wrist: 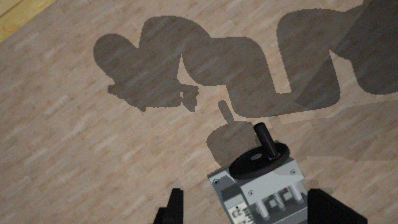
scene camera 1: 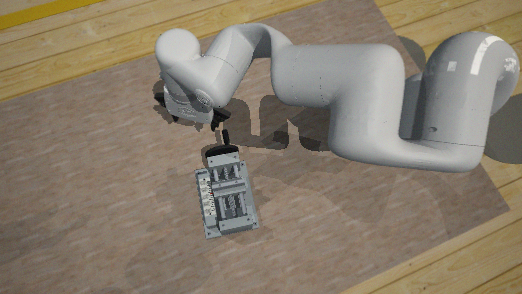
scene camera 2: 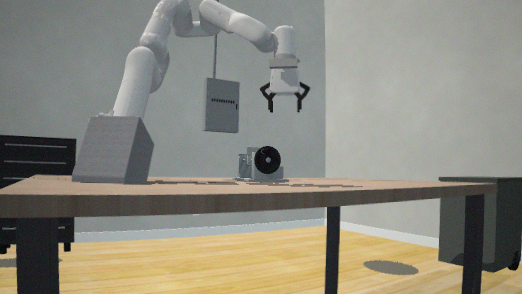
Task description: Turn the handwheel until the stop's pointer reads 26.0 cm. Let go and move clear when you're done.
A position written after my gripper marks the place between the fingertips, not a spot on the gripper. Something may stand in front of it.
In view: my gripper (scene camera 1: 196, 121) and a handwheel (wrist: 256, 162).
My gripper also shows in scene camera 2 (scene camera 2: 284, 111).
